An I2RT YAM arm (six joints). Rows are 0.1 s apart.
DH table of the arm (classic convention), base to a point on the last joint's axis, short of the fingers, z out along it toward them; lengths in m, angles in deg. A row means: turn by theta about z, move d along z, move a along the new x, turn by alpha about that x. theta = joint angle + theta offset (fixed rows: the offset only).
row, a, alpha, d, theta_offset
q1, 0.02, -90, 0.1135, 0
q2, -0.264, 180, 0, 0
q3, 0.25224, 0, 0, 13.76
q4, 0.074, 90, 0, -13.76
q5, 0, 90, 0, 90
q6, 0, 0, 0.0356, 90
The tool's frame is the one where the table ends.
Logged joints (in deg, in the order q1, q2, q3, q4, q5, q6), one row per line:
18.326 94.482 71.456 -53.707 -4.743 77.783
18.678 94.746 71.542 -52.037 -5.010 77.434
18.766 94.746 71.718 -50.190 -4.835 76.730
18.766 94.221 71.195 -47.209 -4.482 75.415
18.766 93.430 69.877 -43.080 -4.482 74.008
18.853 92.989 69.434 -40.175 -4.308 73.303
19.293 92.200 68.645 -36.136 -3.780 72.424
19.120 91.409 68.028 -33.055 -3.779 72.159
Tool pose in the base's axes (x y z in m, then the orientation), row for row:
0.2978 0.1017 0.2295 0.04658 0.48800 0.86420 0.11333
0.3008 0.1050 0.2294 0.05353 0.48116 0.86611 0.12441
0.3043 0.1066 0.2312 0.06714 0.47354 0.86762 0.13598
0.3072 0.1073 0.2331 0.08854 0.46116 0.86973 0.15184
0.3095 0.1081 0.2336 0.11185 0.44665 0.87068 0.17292
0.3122 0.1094 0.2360 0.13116 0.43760 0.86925 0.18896
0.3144 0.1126 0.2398 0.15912 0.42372 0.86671 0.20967
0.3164 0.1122 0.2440 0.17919 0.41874 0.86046 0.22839
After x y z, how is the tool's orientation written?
As a quaternion, w x y z.
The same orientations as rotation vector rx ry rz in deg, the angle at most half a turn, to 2 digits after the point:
85.33 151.11 19.82
83.78 150.80 21.66
81.78 149.83 23.48
78.63 148.30 25.89
75.13 146.46 29.09
72.80 144.61 31.44
69.39 141.95 34.34
67.83 139.37 36.99

